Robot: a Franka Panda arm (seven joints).
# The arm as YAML. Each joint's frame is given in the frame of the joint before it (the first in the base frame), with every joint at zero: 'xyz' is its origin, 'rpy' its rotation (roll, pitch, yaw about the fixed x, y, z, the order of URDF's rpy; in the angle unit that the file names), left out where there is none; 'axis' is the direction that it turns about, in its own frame. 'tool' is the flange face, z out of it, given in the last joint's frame.
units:
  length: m
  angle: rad
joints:
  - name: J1
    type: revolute
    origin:
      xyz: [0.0, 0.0, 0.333]
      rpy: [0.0, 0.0, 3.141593]
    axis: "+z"
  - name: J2
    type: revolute
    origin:
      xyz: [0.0, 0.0, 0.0]
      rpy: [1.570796, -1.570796, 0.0]
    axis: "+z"
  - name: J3
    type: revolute
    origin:
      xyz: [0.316, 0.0, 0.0]
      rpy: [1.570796, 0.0, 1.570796]
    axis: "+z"
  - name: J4
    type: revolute
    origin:
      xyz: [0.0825, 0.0, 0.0]
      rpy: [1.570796, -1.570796, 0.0]
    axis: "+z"
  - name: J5
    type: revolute
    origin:
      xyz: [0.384, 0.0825, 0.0]
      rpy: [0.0, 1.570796, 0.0]
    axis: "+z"
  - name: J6
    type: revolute
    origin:
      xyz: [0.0, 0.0, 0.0]
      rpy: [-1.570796, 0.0, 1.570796]
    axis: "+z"
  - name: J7
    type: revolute
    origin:
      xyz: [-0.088, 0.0, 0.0]
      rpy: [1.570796, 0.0, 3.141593]
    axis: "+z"
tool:
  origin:
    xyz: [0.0, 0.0, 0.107]
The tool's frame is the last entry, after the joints.
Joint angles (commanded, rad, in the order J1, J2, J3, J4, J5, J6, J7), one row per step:
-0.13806, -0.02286, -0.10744, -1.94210, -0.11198, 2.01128, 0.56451
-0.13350, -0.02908, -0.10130, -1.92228, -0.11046, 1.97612, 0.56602
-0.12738, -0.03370, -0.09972, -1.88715, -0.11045, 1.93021, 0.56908
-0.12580, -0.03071, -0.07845, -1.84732, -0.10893, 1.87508, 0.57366
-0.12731, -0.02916, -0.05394, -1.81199, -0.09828, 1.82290, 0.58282
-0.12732, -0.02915, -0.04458, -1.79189, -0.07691, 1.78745, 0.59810
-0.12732, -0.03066, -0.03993, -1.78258, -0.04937, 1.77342, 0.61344
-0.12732, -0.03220, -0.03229, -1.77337, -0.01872, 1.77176, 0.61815
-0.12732, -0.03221, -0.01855, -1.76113, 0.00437, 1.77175, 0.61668
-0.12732, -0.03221, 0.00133, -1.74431, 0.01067, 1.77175, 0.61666
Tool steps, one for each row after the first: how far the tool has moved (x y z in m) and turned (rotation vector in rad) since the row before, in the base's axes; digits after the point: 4 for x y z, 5 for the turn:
-0.0002, 0.0057, 0.0097, 0.00284, 0.00835, 0.00506
0.0002, 0.0036, 0.0153, 0.00047, 0.00565, -0.00014
0.0027, 0.0120, 0.0126, 0.00301, 0.01720, 0.01211
0.0015, 0.0132, 0.0114, 0.01190, 0.01519, 0.00624
-0.0004, 0.0069, 0.0064, 0.02267, 0.01012, -0.01318
-0.0001, 0.0050, 0.0039, 0.02717, -0.00236, -0.01663
0.0014, 0.0068, 0.0051, 0.02820, -0.01402, -0.00249
0.0025, 0.0095, 0.0059, 0.02016, -0.01549, 0.01142
0.0029, 0.0115, 0.0082, 0.00326, -0.01743, 0.01894

